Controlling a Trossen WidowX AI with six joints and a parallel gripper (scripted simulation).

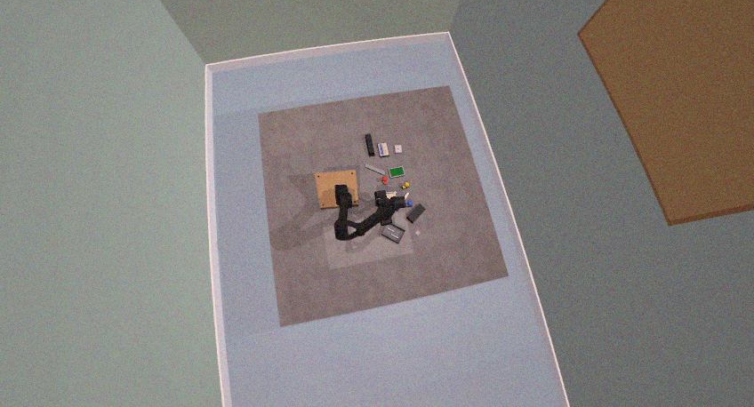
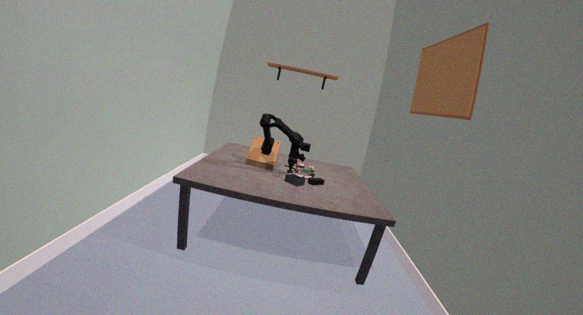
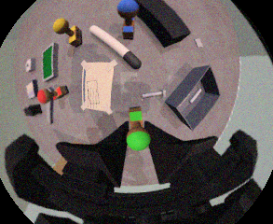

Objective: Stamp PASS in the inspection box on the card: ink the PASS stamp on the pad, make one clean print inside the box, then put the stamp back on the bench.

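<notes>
The green ink pad is 11 cm ahead of my gripper tip, 24 cm to the left of it and 5 cm below it. The rest, counted from my gripper tip: red-knobbed stamp: 3 cm ahead, 19 cm to the left, 3 cm below; then dark tray: 6 cm ahead, 12 cm to the right, 4 cm below; then cream card: 4 cm ahead, 9 cm to the left, 5 cm below.
</notes>
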